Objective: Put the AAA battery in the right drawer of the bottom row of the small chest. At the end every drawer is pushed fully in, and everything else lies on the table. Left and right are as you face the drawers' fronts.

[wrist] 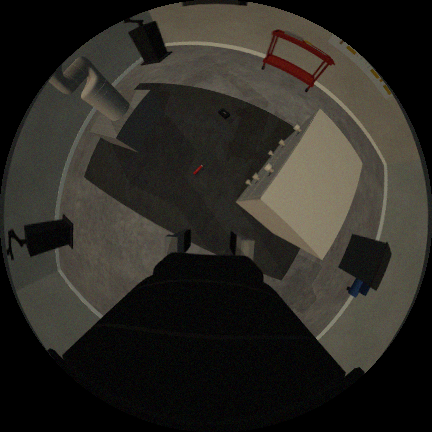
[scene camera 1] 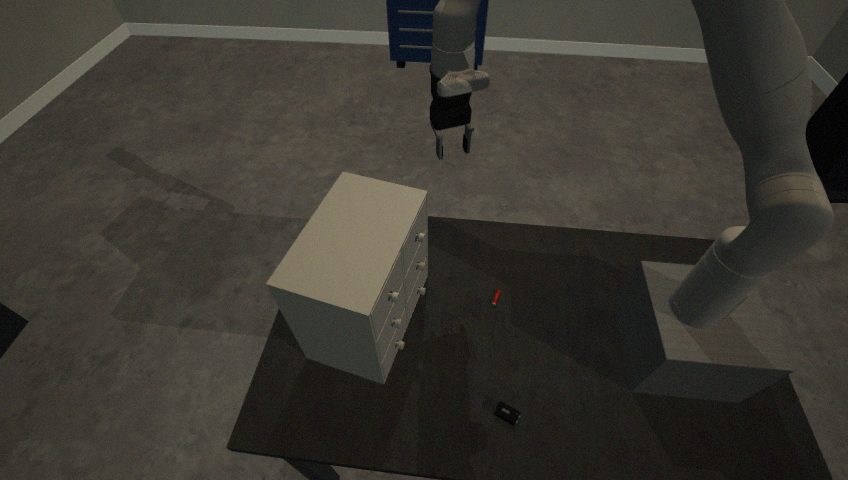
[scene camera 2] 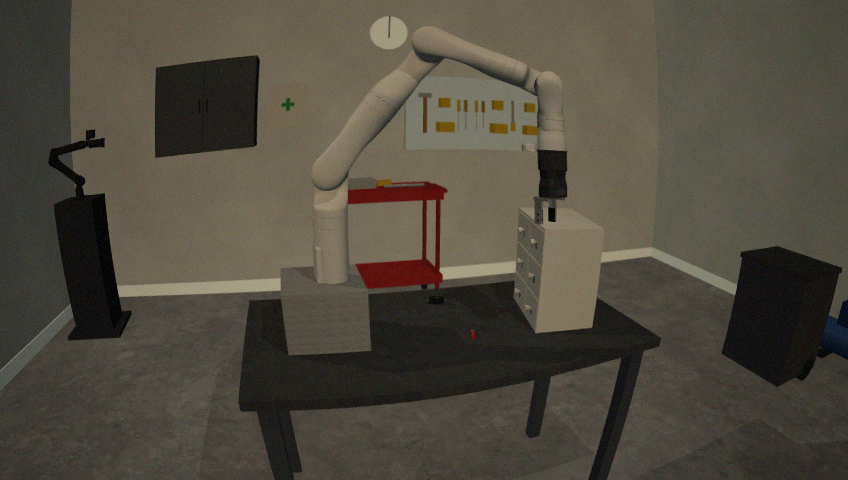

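Where they show: gripper, fingertip midpoint: (wrist: 209, 238) (scene camera 1: 452, 153) (scene camera 2: 545, 222); arm's base, link origin: (wrist: 119, 110) (scene camera 1: 692, 307) (scene camera 2: 332, 278).
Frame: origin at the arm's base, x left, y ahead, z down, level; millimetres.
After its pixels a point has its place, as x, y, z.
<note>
The AAA battery (scene camera 1: 495, 297) @(-117, 362, 162) (scene camera 2: 473, 334) @(-131, 355, 162) (wrist: 198, 169) @(-120, 364, 163), small and red with a pale end, lies on the dark table in front of the small chest (scene camera 1: 351, 237) @(-60, 669, -134) (scene camera 2: 568, 276) @(-209, 612, 3) (wrist: 315, 185) @(-117, 628, -134). The chest is off-white, with two columns of three knobbed drawers, all apparently pushed in. The bottom-row right drawer's knob (scene camera 1: 421, 290) @(-104, 544, 114) (scene camera 2: 527, 307) @(-114, 539, 117) (wrist: 248, 182) @(-111, 545, 113) is in the column on the far side in scene camera 1. My gripper (scene camera 1: 454, 155) @(-259, 480, -170) (scene camera 2: 545, 221) @(-259, 480, -170) (wrist: 209, 238) @(-259, 480, -170) is open and empty, pointing down, high up off the chest's right side, apart from both chest and battery.
A small black box-like object (scene camera 1: 507, 412) @(160, 362, 155) (scene camera 2: 436, 300) @(146, 358, 159) (wrist: 224, 114) @(146, 370, 155) lies on the table (scene camera 1: 333, 428) @(194, 716, 172) (scene camera 2: 404, 380) @(-296, 98, 172), toward the chest's left side. The arm stands on a grey block (scene camera 1: 708, 380) @(119, -22, 74) (scene camera 2: 327, 324) @(-106, -41, 86) facing the drawer fronts. A red cart (scene camera 2: 395, 193) stands behind the table in scene camera 2.
</note>
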